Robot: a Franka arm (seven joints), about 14 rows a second.
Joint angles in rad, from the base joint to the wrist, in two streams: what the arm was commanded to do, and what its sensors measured. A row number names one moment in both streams.
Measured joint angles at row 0:
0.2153 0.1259 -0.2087 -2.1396 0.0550 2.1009 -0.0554
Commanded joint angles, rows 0 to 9:
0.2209 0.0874 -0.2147 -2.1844 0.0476 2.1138 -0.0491
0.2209 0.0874 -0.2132 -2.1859 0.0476 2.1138 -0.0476
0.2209 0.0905 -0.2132 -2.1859 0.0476 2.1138 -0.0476
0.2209 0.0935 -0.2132 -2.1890 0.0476 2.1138 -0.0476
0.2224 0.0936 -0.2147 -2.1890 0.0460 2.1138 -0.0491
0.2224 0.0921 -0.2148 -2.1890 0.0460 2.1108 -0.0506
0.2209 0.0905 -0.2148 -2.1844 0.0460 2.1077 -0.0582
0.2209 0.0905 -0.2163 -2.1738 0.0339 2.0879 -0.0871
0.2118 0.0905 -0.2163 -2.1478 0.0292 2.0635 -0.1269
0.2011 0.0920 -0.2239 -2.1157 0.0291 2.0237 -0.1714
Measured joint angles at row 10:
0.2134 0.1245 -0.2118 -2.1520 0.0522 2.0910 -0.1092
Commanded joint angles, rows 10 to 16:
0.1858 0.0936 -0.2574 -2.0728 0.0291 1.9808 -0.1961
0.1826 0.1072 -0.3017 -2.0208 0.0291 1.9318 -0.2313
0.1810 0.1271 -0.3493 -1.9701 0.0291 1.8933 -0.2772
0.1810 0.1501 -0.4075 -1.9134 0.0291 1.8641 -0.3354
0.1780 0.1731 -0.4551 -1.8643 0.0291 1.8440 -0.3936
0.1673 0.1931 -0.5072 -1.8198 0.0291 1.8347 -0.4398
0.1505 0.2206 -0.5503 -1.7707 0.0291 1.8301 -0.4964
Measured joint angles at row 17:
0.1652 0.1474 -0.4772 -1.9002 0.0361 1.8817 -0.4097
